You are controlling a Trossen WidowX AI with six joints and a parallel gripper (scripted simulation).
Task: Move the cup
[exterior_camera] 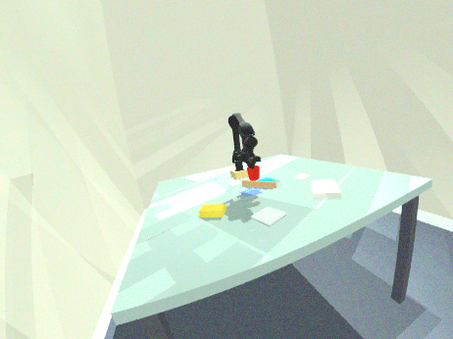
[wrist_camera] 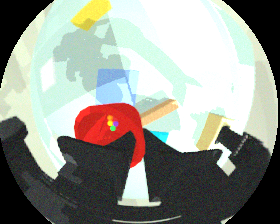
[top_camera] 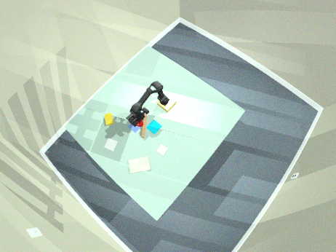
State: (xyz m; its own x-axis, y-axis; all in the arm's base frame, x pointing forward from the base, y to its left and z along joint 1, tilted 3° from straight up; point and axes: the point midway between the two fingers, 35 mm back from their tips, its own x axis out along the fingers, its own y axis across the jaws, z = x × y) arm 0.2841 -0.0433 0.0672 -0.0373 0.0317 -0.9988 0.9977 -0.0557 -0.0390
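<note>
Now: the cyan pad 10 cm to the left of my gripper tip, 10 cm below it and 4 cm behind it. From my gripper tip the other things lie so: yellow block (30 cm to the right, 17 cm ahead, 8 cm below); red cup (3 cm ahead); wooden stick (9 cm below, 3 cm to the left, 1 cm ahead).
</note>
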